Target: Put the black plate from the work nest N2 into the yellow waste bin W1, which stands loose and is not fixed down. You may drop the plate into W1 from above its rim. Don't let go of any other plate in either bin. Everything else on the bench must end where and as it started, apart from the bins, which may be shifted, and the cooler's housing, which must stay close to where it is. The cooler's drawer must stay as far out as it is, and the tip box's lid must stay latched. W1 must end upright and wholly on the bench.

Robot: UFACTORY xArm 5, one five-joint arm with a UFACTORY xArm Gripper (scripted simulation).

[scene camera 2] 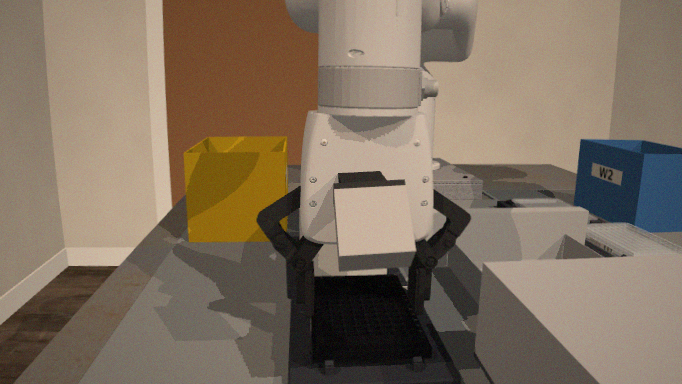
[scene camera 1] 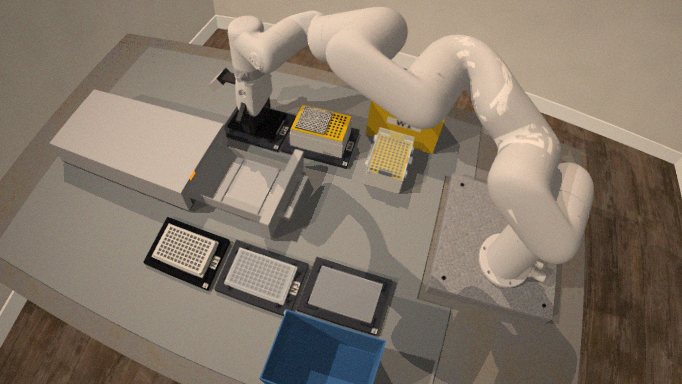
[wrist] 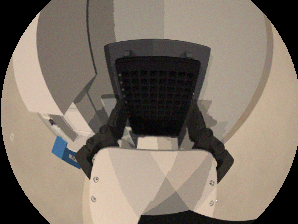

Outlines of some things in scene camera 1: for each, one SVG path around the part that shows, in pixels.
A black plate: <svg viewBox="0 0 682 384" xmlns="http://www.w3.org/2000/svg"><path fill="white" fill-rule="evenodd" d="M237 110L229 122L228 128L244 132L242 125L236 123L239 112ZM263 107L257 116L253 116L255 134L252 135L274 141L287 114Z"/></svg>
A yellow waste bin W1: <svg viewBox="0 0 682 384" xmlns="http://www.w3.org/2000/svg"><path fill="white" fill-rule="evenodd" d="M371 101L366 135L375 137L378 134L379 127L415 137L413 142L414 149L433 154L444 120L439 125L430 129L416 129L401 122Z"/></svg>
A grey cooler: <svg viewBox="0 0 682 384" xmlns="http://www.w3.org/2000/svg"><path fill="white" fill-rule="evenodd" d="M49 143L63 162L189 212L197 200L259 222L262 236L269 239L272 238L281 218L290 221L308 181L308 176L301 175L304 169L303 151L295 149L288 164L228 147L226 132L222 123L95 89Z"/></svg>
A yellow-topped tip box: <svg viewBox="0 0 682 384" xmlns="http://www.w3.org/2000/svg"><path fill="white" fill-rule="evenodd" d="M302 105L290 129L290 145L342 158L351 133L352 117Z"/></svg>
